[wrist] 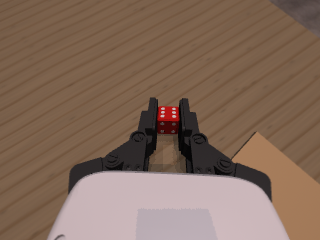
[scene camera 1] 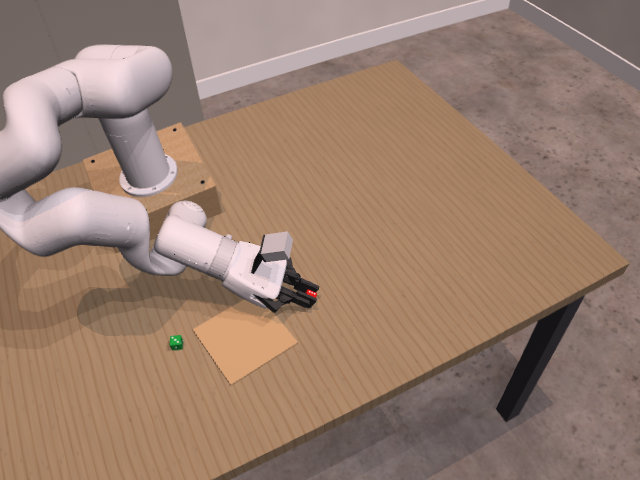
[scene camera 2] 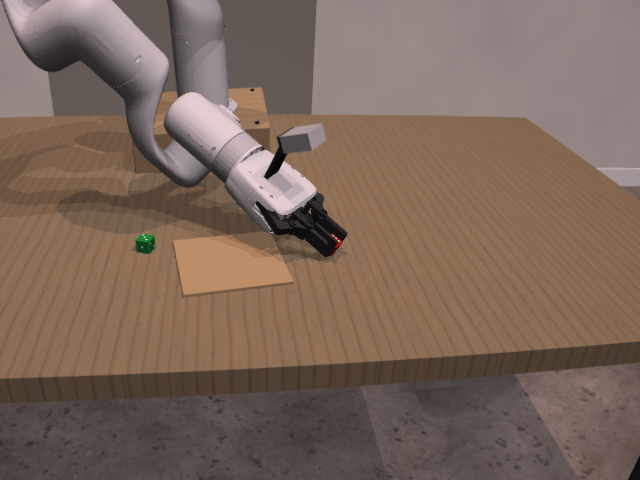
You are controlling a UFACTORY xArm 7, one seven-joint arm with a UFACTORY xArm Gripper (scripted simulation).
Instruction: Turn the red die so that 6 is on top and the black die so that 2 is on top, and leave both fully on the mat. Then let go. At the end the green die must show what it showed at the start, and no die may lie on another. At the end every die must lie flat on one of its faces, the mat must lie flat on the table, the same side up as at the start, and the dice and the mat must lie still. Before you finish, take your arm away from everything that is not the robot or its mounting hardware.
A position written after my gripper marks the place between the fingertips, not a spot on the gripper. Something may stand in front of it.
Observation:
I see my gripper (scene camera 2: 337,245) and a tan mat (scene camera 2: 210,265).
The tan mat is seen too in scene camera 1 (scene camera 1: 243,338). My gripper also shows in the wrist view (wrist: 168,109) and in scene camera 1 (scene camera 1: 314,297).

